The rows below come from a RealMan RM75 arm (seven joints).
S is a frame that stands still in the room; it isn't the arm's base.
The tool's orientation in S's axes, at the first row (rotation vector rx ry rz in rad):
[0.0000 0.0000 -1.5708]
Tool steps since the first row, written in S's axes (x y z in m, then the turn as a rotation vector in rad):
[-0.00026 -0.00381 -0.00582 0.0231 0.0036 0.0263]
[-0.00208 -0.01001 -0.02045 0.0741 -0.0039 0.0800]
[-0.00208 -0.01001 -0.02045 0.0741 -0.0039 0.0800]
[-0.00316 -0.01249 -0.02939 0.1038 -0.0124 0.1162]
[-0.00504 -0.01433 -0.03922 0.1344 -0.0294 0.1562]
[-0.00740 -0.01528 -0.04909 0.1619 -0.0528 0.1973]
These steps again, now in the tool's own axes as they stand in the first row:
[0.00381 -0.00026 -0.00582 -0.0036 0.0231 0.0263]
[0.01001 -0.00208 -0.02045 0.0039 0.0741 0.0800]
[0.01001 -0.00208 -0.02045 0.0039 0.0741 0.0800]
[0.01249 -0.00316 -0.02939 0.0124 0.1038 0.1162]
[0.01433 -0.00504 -0.03922 0.0294 0.1344 0.1562]
[0.01528 -0.00740 -0.04909 0.0528 0.1619 0.1973]

